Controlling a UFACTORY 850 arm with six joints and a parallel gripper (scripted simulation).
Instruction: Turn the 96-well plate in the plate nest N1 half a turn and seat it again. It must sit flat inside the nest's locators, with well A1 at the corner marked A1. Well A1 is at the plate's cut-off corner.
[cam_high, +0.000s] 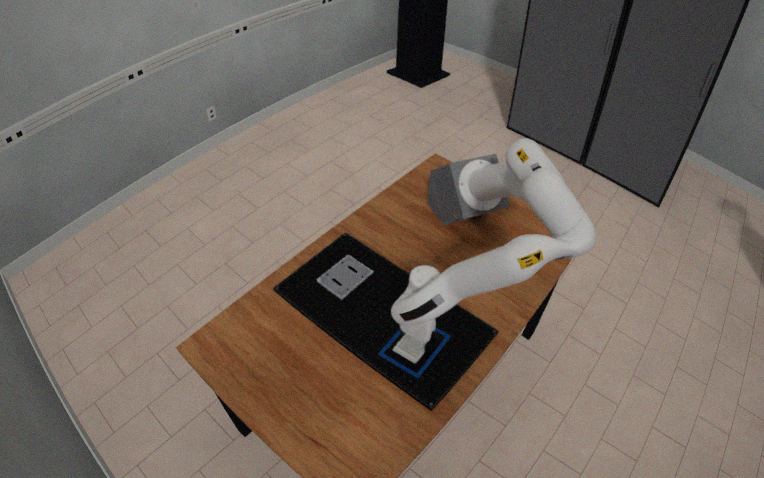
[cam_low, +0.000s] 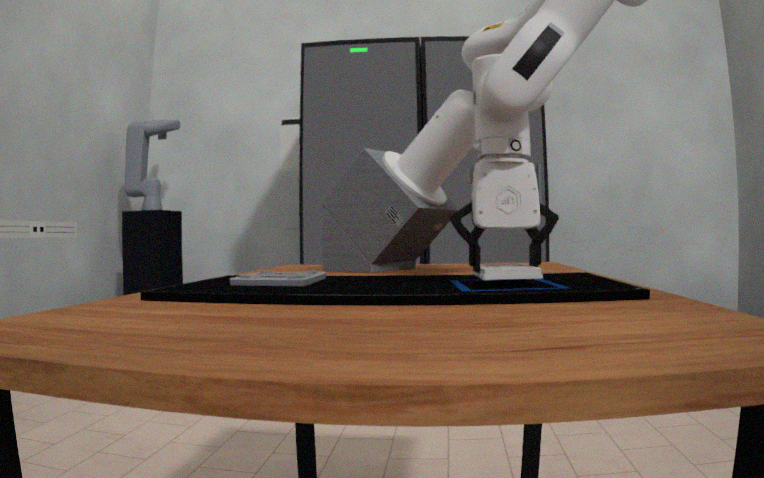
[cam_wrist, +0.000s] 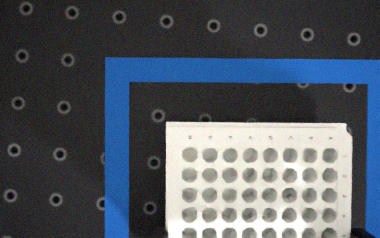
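Now: the white 96-well plate 10 mm below my hand. Also, from my hand: grey plate nest 40 mm behind, 360 mm to the right, 20 mm below.
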